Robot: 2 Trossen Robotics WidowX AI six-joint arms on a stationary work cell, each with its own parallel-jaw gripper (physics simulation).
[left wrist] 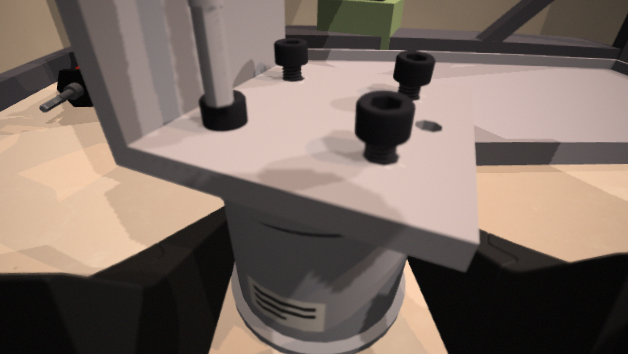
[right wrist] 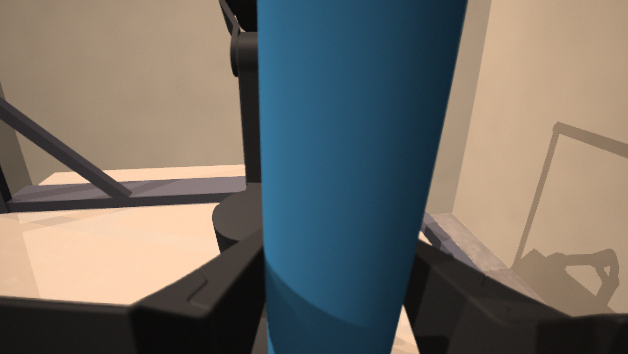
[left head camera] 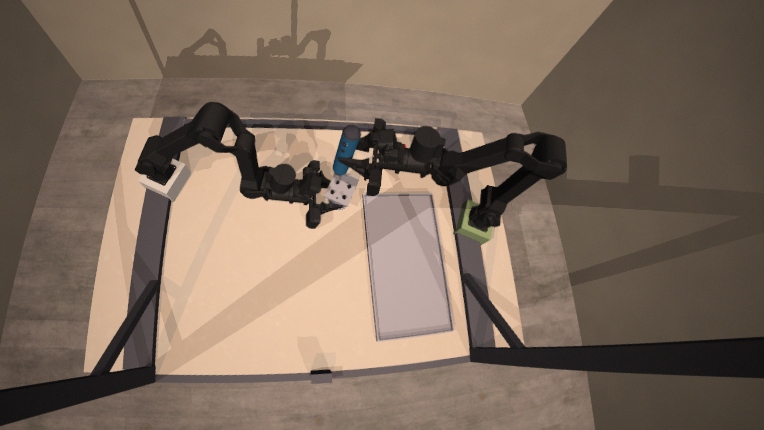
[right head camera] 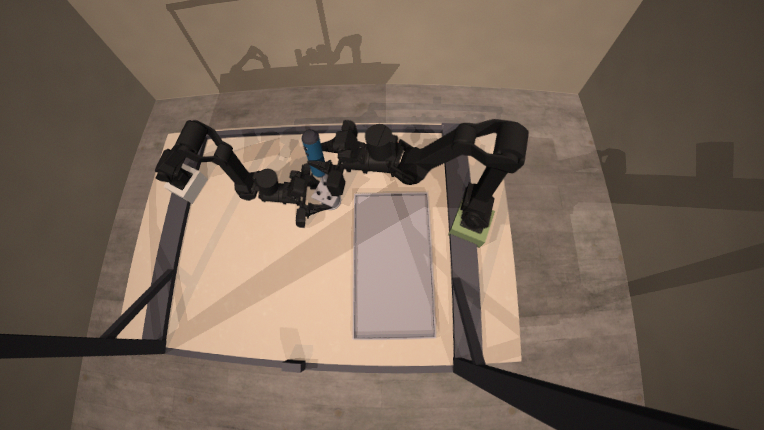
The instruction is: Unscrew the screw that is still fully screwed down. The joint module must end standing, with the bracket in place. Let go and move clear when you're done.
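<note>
The joint module stands upright as a grey cylinder under the bracket. Three black screws stand raised with thread showing. A fourth screw sits down on the plate beside the bracket's upright wall, and the metal bit is in its head. My left gripper is shut on the joint module from both sides below the bracket. My right gripper is shut on the blue screwdriver, holding it roughly upright above that screw.
A shallow grey tray lies right of the module. A black item with a metal shaft lies at the left in the left wrist view. A white block and a green block are at the arm bases.
</note>
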